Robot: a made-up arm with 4 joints. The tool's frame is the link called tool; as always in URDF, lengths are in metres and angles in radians.
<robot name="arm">
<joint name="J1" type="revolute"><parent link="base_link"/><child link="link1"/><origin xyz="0.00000 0.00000 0.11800" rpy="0.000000 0.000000 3.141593"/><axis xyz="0 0 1"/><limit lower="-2.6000" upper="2.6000" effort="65" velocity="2.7"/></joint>
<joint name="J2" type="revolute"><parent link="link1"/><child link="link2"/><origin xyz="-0.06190 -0.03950 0.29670" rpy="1.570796 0.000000 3.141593"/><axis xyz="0 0 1"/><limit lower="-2.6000" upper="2.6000" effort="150" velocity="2.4"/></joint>
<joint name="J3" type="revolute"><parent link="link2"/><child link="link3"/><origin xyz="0.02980 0.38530 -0.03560" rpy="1.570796 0.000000 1.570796"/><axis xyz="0 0 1"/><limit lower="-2.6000" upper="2.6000" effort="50" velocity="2.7"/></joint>
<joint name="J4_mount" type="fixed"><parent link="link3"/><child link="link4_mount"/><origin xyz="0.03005 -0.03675 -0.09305" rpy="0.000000 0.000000 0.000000"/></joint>
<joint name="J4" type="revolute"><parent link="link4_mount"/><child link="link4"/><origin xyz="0.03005 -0.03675 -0.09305" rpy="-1.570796 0.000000 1.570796"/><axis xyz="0 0 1"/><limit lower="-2.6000" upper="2.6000" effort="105" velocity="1"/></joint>
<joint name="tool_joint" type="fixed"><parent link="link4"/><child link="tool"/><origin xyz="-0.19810 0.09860 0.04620" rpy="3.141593 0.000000 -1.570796"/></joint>
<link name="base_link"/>
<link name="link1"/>
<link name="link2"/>
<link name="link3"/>
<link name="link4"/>
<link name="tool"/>
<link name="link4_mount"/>
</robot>
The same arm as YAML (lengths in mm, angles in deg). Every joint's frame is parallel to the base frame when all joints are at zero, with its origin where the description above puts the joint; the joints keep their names.
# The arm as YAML. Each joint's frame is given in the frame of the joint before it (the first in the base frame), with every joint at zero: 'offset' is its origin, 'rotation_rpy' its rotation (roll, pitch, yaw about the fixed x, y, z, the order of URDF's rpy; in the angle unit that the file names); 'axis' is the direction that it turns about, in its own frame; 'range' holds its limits. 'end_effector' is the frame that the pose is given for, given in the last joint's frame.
length_unit: mm
angle_unit: deg
chain:
  - id: J1
    offset: [0.0, 0.0, 118.0]
    rotation_rpy: [0.0, 0.0, 0.0]
    axis: [0.0, 0.0, 1.0]
    range: [-148.97, 148.97]
  - id: J2
    offset: [61.9, 39.5, 296.7]
    rotation_rpy: [0.0, 0.0, 0.0]
    axis: [0.0, -1.0, 0.0]
    range: [-148.97, 148.97]
  - id: J3
    offset: [29.8, 35.6, 385.3]
    rotation_rpy: [0.0, 0.0, 0.0]
    axis: [1.0, 0.0, 0.0]
    range: [-148.97, 148.97]
  - id: J4
    offset: [-186.1, 73.5, 60.1]
    rotation_rpy: [0.0, 0.0, 0.0]
    axis: [0.0, 0.0, -1.0]
    range: [-148.97, 148.97]
end_effector:
  offset: [-98.6, 198.1, -46.2]
  rotation_rpy: [0.0, 0.0, 0.0]

